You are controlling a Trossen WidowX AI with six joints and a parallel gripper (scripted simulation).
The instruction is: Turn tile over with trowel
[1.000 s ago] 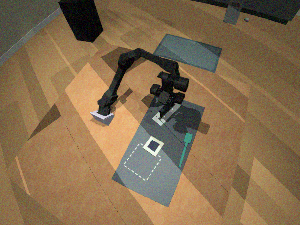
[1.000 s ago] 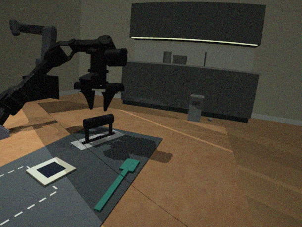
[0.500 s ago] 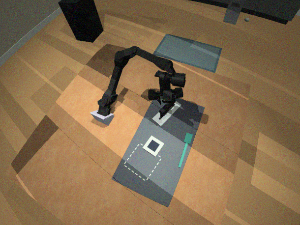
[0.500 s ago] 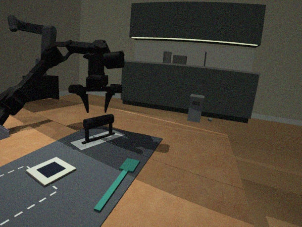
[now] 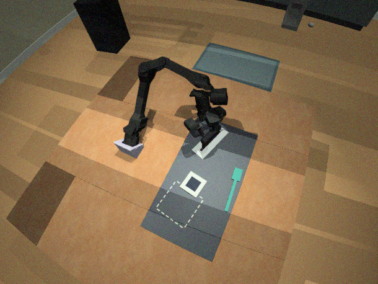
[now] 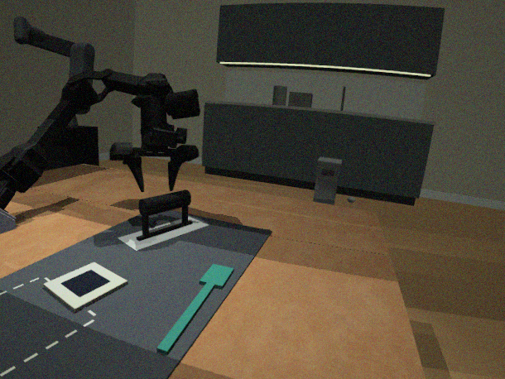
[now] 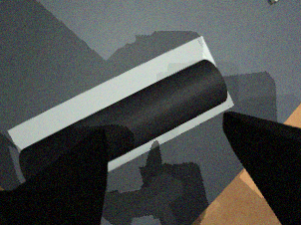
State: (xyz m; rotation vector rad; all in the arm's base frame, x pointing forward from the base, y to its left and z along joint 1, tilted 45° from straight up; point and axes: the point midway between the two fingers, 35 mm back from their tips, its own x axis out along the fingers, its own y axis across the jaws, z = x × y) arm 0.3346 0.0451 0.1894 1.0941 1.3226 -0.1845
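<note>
My gripper tip is 18 cm to the left of the dark mat, 12 cm above it and 5 cm short of it. Also, from my gripper tip: teal long-handled spatula 19 cm ahead, 17 cm to the right, 9 cm below; tile 23 cm to the right, 9 cm below, 1 cm ahead.
</note>
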